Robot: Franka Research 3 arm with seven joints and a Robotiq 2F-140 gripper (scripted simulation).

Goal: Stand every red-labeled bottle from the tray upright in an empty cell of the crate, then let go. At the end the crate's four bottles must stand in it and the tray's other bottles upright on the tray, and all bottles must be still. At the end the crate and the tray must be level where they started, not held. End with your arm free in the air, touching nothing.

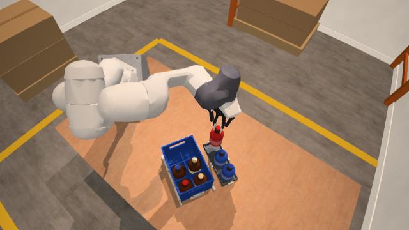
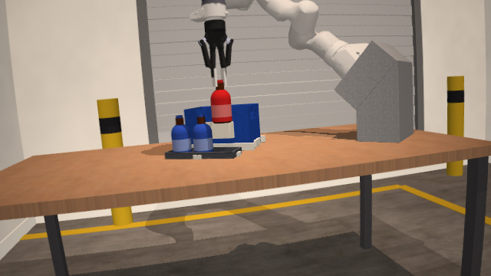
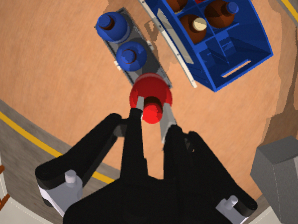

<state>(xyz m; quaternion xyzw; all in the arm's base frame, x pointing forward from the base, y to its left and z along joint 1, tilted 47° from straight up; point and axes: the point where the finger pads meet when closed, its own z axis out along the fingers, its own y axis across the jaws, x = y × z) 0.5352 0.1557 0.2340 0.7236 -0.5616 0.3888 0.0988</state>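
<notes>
Right now the red-labeled bottle is 9 cm below my hand. Also, from my hand: tray 28 cm below, 7 cm ahead, 6 cm to the right; then blue crate 21 cm to the right, 21 cm below, 7 cm behind.
</notes>
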